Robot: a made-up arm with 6 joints.
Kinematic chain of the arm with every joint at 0, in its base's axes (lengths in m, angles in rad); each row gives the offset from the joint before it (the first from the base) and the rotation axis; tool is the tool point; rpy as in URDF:
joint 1: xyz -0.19 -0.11 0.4 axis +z
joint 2: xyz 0.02 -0.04 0 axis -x
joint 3: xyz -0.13 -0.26 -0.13 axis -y
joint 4: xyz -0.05 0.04 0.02 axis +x
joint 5: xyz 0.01 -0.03 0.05 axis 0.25 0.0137 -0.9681
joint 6: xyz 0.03 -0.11 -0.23 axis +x
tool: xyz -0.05 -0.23 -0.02 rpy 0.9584 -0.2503 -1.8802
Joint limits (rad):
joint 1: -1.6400..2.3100
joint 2: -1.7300..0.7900
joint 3: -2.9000..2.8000
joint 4: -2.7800..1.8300
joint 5: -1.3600..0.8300
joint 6: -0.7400..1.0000
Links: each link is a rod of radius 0.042 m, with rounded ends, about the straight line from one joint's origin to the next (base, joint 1, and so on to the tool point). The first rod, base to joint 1, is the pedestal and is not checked.
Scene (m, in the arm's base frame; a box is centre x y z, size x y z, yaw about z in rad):
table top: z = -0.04
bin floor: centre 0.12 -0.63 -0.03 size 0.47 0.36 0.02 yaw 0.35
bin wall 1: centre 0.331 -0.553 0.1 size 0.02 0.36 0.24 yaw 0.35
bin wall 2: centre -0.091 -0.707 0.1 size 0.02 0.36 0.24 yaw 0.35
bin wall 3: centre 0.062 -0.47 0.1 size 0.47 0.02 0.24 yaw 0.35
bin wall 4: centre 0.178 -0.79 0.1 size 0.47 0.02 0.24 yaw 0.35
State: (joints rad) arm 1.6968 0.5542 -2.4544 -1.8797 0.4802 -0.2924
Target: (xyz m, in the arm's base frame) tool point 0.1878 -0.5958 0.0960
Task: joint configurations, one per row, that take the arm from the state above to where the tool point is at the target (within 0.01 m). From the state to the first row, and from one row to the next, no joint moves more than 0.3 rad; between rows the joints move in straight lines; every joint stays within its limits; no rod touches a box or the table.
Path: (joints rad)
1: 1.4378 0.6014 -2.4844 -1.8158 0.3997 -0.2847
2: 1.1788 0.6485 -2.5144 -1.7519 0.3192 -0.2770
3: 0.9198 0.6957 -2.5444 -1.6880 0.2387 -0.2693
4: 0.6608 0.7428 -2.5744 -1.6241 0.1582 -0.2616
5: 0.4018 0.7900 -2.6044 -1.5601 0.0778 -0.2539
6: 0.5365 0.6231 -2.7522 -1.5971 -0.0413 -0.1252
7: 0.6712 0.4562 -2.9000 -1.6341 -0.1604 0.0034

